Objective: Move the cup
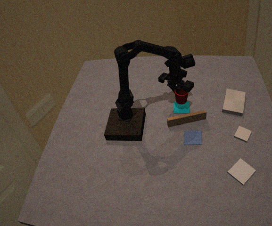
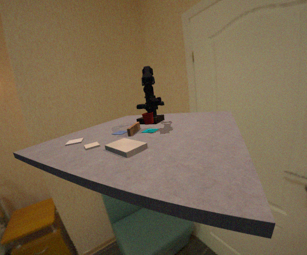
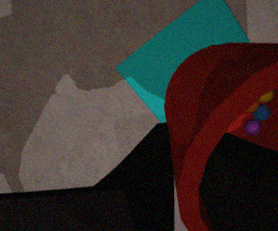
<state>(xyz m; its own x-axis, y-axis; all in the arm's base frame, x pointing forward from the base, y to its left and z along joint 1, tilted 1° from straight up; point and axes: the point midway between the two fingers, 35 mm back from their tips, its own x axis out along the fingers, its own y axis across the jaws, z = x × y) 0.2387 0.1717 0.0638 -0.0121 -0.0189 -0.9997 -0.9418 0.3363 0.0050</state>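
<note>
Right now the teal pad is 90 mm below my gripper tip, 30 mm ahead of it and 10 mm to the right of it. From my gripper tip the other things lie so: wooden bar 110 mm to the right, 70 mm below, 70 mm ahead; red cup 30 mm ahead, 10 mm to the right.
</note>
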